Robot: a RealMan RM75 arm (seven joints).
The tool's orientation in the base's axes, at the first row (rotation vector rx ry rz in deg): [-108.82, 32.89, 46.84]
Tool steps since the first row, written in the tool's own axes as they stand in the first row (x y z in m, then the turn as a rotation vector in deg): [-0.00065, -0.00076, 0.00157, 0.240, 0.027, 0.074]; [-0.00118, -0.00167, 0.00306, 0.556, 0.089, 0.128]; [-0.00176, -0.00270, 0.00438, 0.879, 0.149, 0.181]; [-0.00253, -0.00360, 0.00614, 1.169, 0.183, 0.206]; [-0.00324, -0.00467, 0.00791, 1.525, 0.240, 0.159]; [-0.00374, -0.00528, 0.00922, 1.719, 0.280, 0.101]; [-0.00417, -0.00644, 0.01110, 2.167, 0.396, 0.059]
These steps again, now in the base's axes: [-0.00038, 0.00177, 0.00043, 0.119, 0.044, -0.218]; [-0.00055, 0.00353, 0.00088, 0.271, 0.051, -0.507]; [-0.00062, 0.00519, 0.00149, 0.429, 0.058, -0.800]; [-0.00103, 0.00720, 0.00203, 0.592, 0.052, -1.044]; [-0.00130, 0.00929, 0.00262, 0.803, -0.031, -1.328]; [-0.00160, 0.01076, 0.00293, 0.922, -0.109, -1.477]; [-0.00165, 0.01297, 0.00333, 1.153, -0.218, -1.865]
